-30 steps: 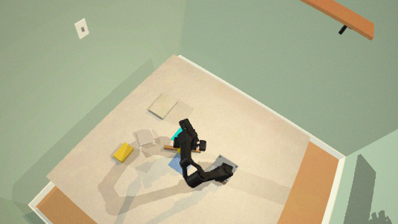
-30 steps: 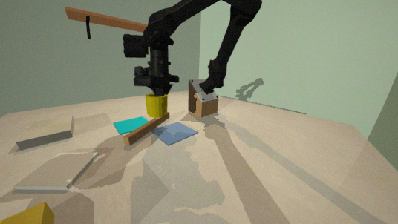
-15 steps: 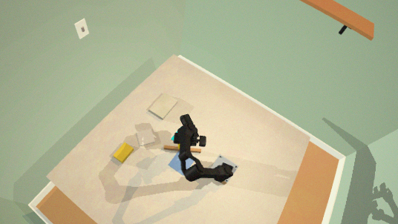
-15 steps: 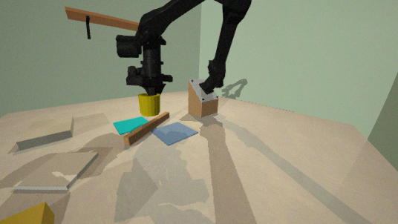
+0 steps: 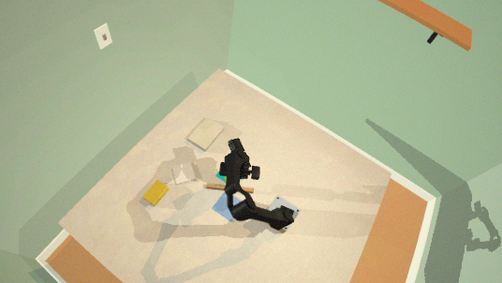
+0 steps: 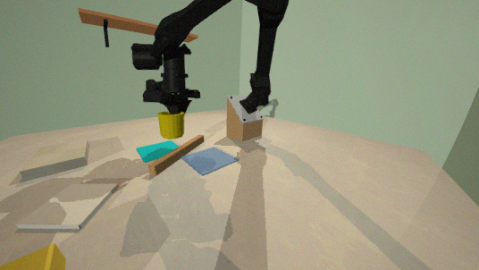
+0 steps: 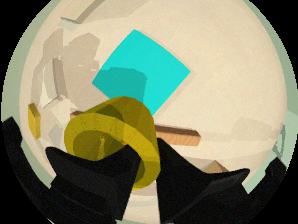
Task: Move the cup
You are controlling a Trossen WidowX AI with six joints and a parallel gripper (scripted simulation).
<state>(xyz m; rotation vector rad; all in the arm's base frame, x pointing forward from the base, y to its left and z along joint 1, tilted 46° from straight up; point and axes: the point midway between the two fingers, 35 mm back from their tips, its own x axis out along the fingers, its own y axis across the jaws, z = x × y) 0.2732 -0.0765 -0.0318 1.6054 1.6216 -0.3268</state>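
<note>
Now: gripper tip 90 mm above the cyan pad, 50 mm short of it and 40 mm to the left of it. Also, from my gripper tip: yellow cup 20 mm ahead, 10 mm to the left; then blue pad 120 mm to the left, 90 mm below, 20 mm behind; then wooden bar 80 mm below, 40 mm to the left, 20 mm ahead.
</note>
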